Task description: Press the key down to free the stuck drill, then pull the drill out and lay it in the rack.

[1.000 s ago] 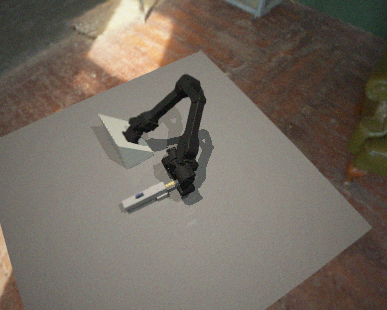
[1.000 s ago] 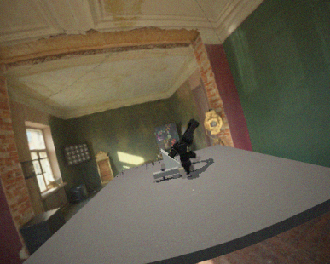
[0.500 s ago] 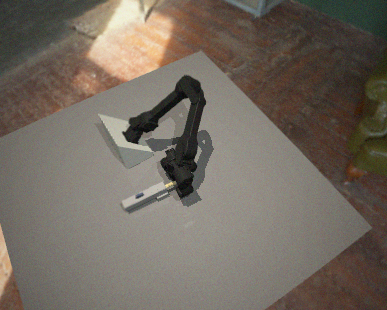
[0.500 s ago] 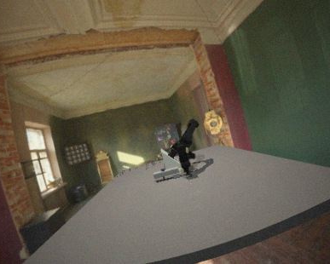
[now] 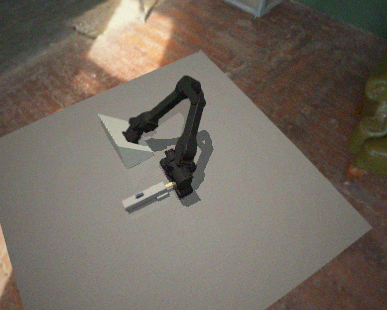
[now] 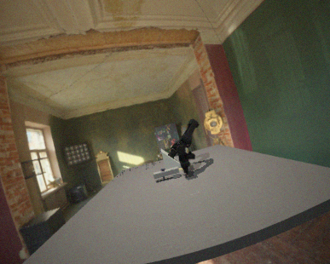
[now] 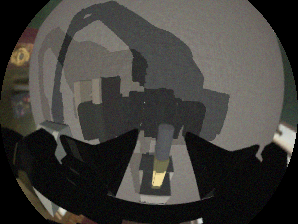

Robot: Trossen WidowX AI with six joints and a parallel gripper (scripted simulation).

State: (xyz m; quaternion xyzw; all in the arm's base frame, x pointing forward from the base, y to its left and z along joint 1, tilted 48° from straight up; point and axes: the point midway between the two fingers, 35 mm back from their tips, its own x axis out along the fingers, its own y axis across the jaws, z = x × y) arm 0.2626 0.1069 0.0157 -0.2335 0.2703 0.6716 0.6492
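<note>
Right now my gripper tip is 4 cm to the left of the drill and 3 cm below it. Also, from my gripper tip: light grey fixture block: 1 cm behind, 14 cm to the right, 3 cm above; then blue key: 1 cm behind, 16 cm to the right, 4 cm above.
</note>
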